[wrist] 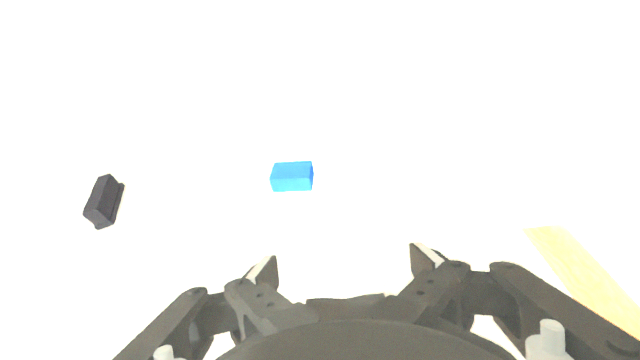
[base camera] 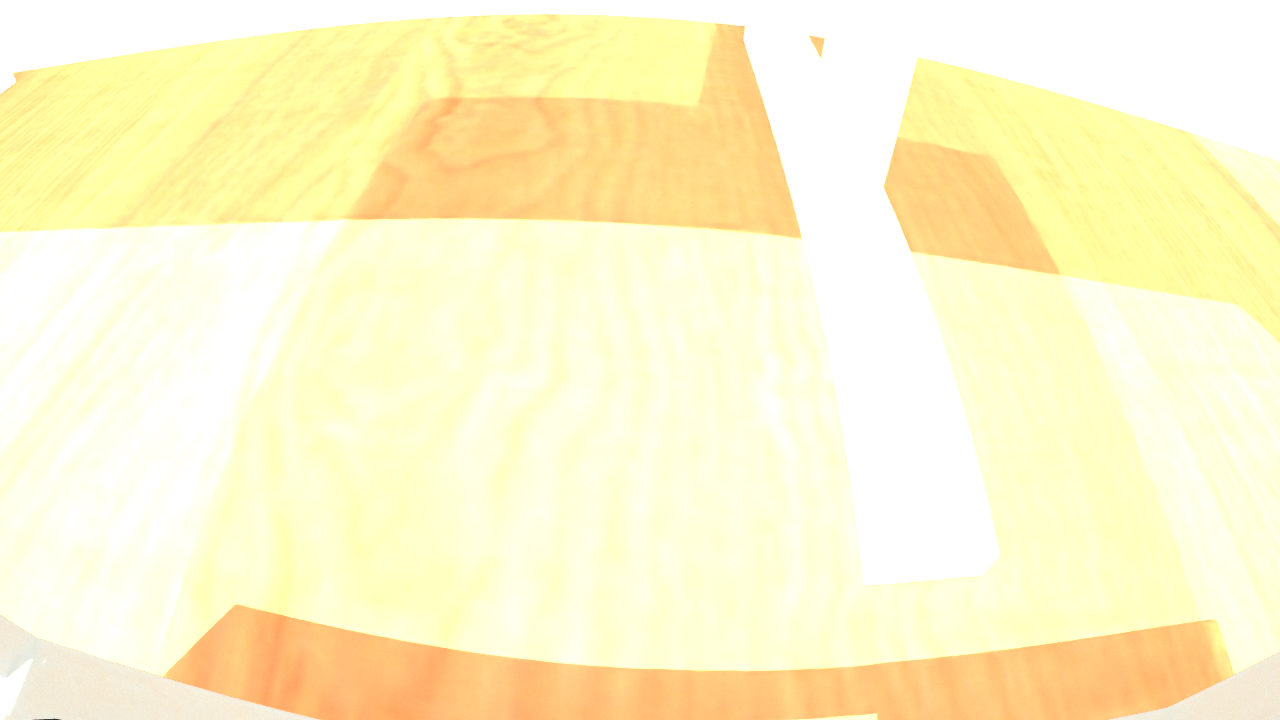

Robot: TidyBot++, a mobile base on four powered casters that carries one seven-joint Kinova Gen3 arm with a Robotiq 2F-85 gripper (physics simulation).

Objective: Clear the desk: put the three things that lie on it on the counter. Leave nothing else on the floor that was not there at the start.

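Frame: origin at the arm's base, x down, y left, z ahead, level; metres.
Seen in the pictures: gripper, fingertip midpoint: point(wrist: 342, 263).
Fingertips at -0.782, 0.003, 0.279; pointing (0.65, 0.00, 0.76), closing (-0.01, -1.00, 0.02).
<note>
Pixels of each thing's top centre, then the offset from my fingertips to it, as dx, dy, dz. Level surfaces: height alone.
- blue block, middle of its top: point(wrist: 290, 169) +0.188, +0.100, +0.333
- dark block-like thing, middle of its top: point(wrist: 97, 190) +0.174, +0.554, +0.305
- wooden floor, its level: dx +1.178
A blue block point(wrist: 292, 176) lies on the white desk point(wrist: 350, 100) near the middle of the wrist view. A dark block-like thing point(wrist: 103, 202) with a ridge along one side lies on the desk at the left of the wrist view. A third thing on the desk does not show. My gripper point(wrist: 342, 263) is open and empty, above the desk; in the wrist view the blue block shows beyond its fingertips and the dark thing beyond and to the left. The counter cannot be made out in either view.
In the base view a white leg point(base camera: 895, 402) stands on the wooden floor point(base camera: 537, 402), right of the middle. Darker shadow bands cross the floor behind it and at the front. A strip of floor point(wrist: 585, 270) shows past the desk's edge at the right of the wrist view.
</note>
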